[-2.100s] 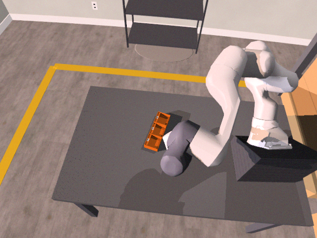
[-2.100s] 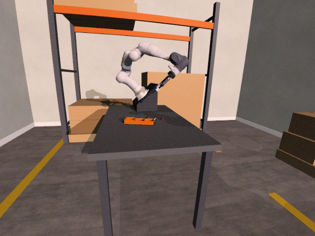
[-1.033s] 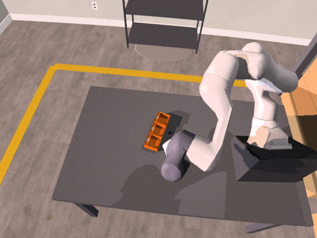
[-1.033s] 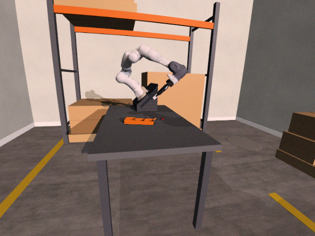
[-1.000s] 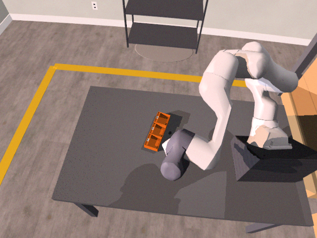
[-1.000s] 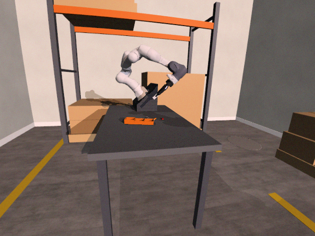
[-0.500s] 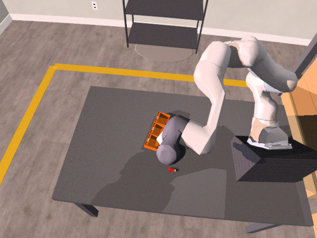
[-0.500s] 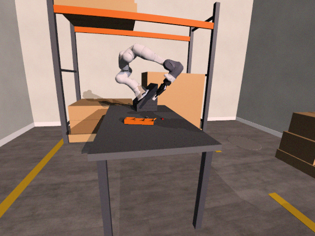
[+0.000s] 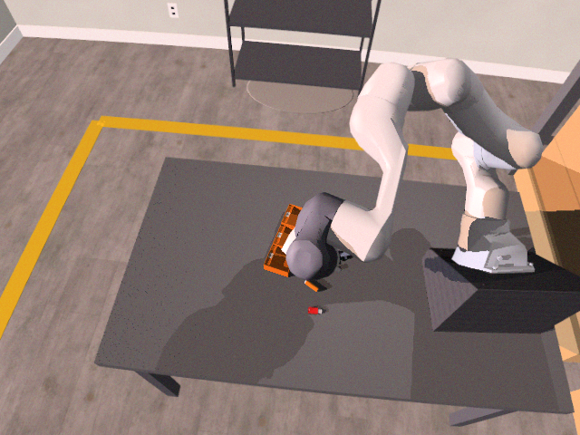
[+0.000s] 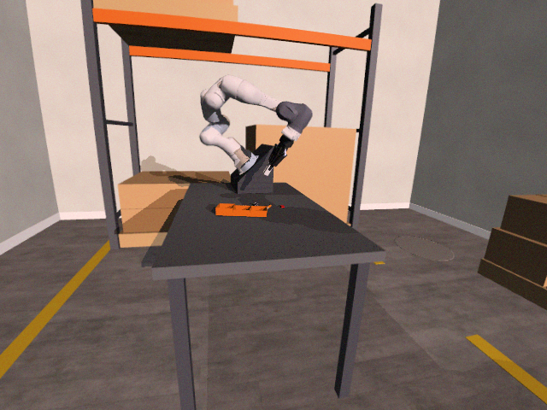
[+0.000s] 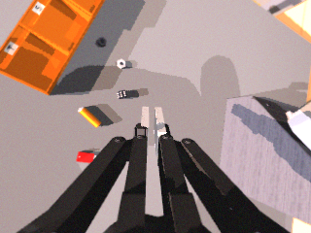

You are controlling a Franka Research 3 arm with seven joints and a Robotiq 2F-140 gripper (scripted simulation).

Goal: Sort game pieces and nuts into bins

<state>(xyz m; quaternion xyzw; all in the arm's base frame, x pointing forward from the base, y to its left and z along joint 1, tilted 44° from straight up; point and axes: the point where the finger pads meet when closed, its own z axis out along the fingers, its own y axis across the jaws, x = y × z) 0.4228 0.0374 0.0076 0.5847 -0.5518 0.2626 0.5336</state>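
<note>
Right now the orange bin tray is 13 cm ahead of my hand, 17 cm to the right of it and 19 cm below it. Round my hand: orange cylinder: 5 cm ahead, 1 cm to the right, 20 cm below; red piece: 4 cm ahead, 8 cm to the left, 21 cm below; black die: 1 cm behind, 6 cm to the right, 20 cm below.
</note>
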